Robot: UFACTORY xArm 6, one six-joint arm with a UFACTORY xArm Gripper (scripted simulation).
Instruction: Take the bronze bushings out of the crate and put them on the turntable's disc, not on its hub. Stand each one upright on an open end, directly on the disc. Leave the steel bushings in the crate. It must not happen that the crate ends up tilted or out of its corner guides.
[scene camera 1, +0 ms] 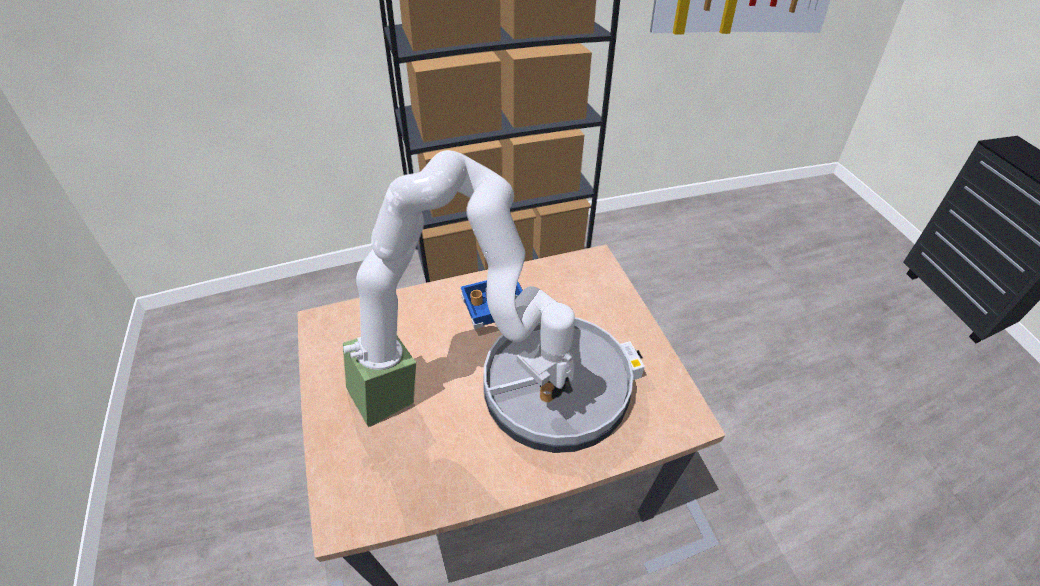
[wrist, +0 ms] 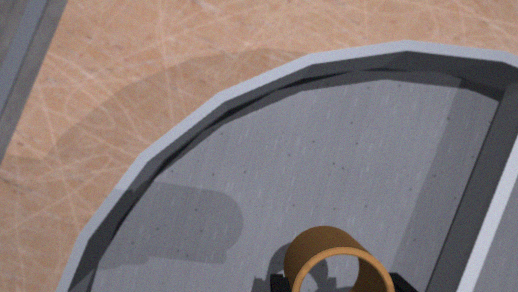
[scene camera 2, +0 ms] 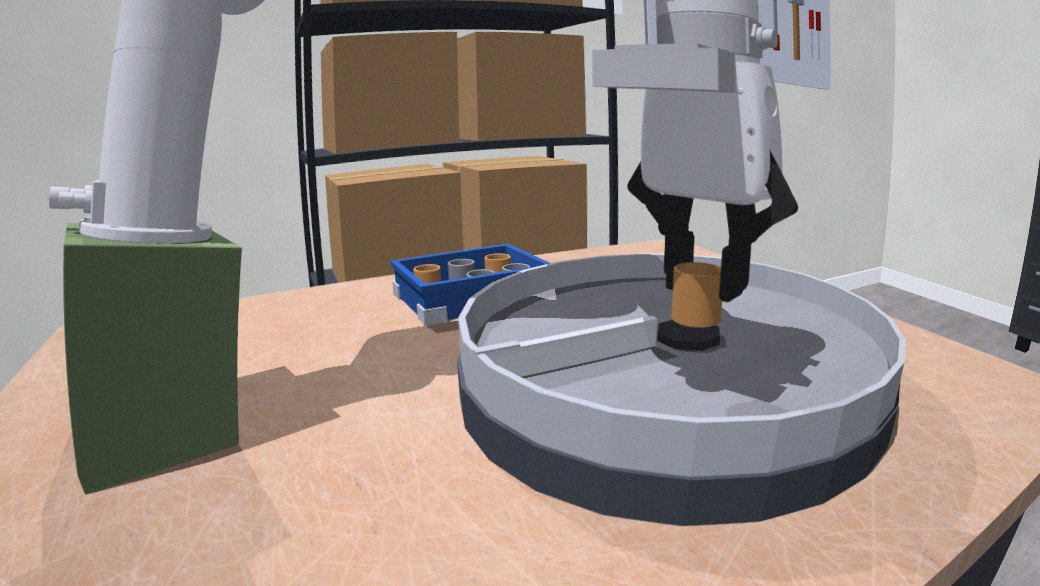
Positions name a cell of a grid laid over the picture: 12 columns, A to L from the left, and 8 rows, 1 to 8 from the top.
Labels:
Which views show the blue crate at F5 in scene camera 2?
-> Scene camera 1 and scene camera 2 only.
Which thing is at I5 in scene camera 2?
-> A bronze bushing.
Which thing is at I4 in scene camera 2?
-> My gripper.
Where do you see a blue crate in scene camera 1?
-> At F5

